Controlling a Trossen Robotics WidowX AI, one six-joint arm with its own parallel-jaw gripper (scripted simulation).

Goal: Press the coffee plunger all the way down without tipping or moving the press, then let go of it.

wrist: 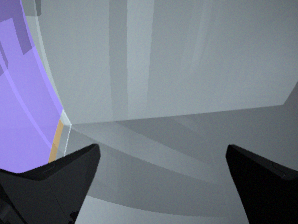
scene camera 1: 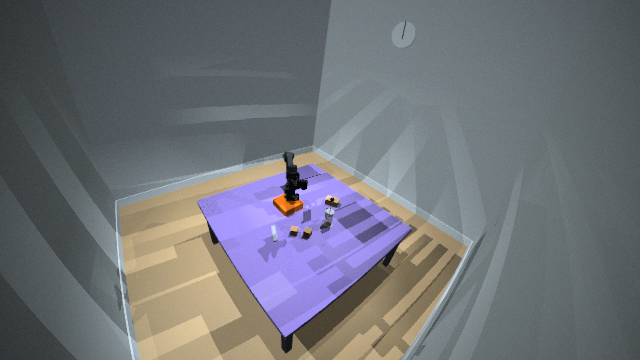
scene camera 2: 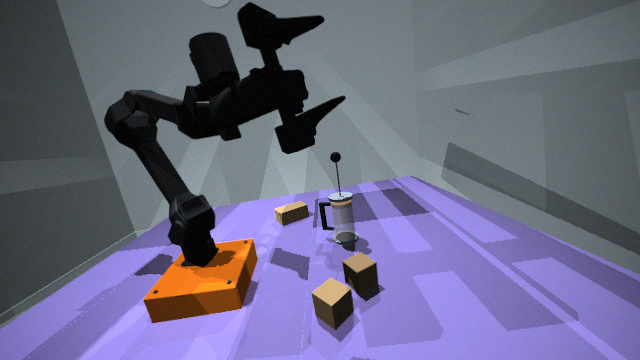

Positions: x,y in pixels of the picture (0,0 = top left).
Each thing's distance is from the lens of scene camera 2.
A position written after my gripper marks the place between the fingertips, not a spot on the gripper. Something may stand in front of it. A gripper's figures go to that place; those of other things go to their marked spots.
my gripper (scene camera 2: 334,58): 0.30 m
glass coffee press (scene camera 2: 341,203): 0.61 m
